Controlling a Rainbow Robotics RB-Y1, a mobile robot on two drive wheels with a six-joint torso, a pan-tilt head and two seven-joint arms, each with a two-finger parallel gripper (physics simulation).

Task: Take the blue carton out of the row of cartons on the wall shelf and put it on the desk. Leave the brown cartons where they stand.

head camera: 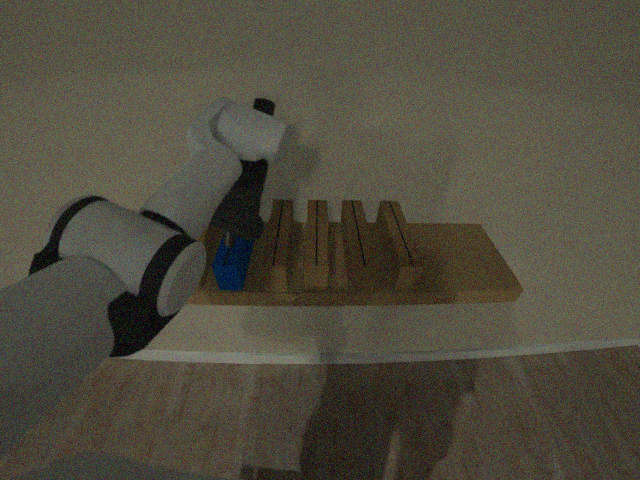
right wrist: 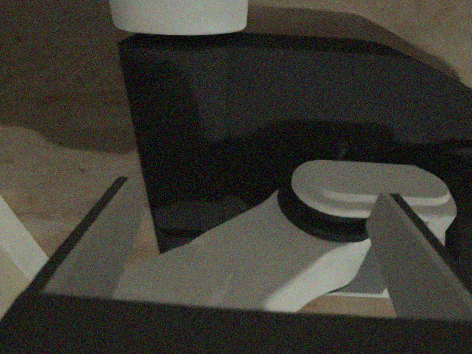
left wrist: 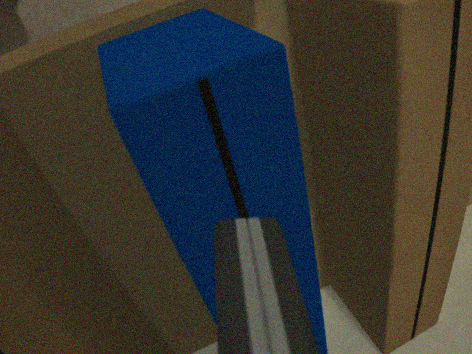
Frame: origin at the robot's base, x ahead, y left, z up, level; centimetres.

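Seen in the pictures: left gripper, fingertip midpoint: point(head camera: 229, 244) point(left wrist: 245, 241); right gripper, fingertip midpoint: point(right wrist: 256, 201).
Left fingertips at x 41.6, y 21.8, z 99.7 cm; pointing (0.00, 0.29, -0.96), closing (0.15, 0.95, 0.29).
Offsets run from my left fingertips to a thing's middle. "spot": to the spot under its first point. Level surfaces: height alone.
The blue carton {dx +7.9, dy +1.3, dz -5.9 cm} point(head camera: 231, 263) point(left wrist: 200, 130) stands at the left of the row on the wall shelf {dz -9.9 cm} point(head camera: 454, 258). A dark stripe runs along its top. My left gripper point(head camera: 226, 239) point(left wrist: 245, 241) is shut with nothing between its fingers. The closed fingers lie over the carton's striped top in the left wrist view and hide part of it; whether they touch it, I cannot tell. Several brown cartons {spot: dx -2.3, dy -19.2, dz -4.9 cm} point(head camera: 317, 276) {dx +6.8, dy +10.8, dz -5.9 cm} point(left wrist: 417, 150) stand to the right of the blue one. My right gripper point(right wrist: 256, 201) is open and empty. The desk does not show in the head view.
The wall point(head camera: 413, 103) rises behind the shelf. The nearest brown carton {spot: dx -3.3, dy -11.1, dz -5.9 cm} point(head camera: 279, 279) stands a small gap to the right of the blue one. My left arm point(head camera: 191, 191) reaches in from the left. The robot's dark base point(right wrist: 225, 95) shows beyond the right fingers.
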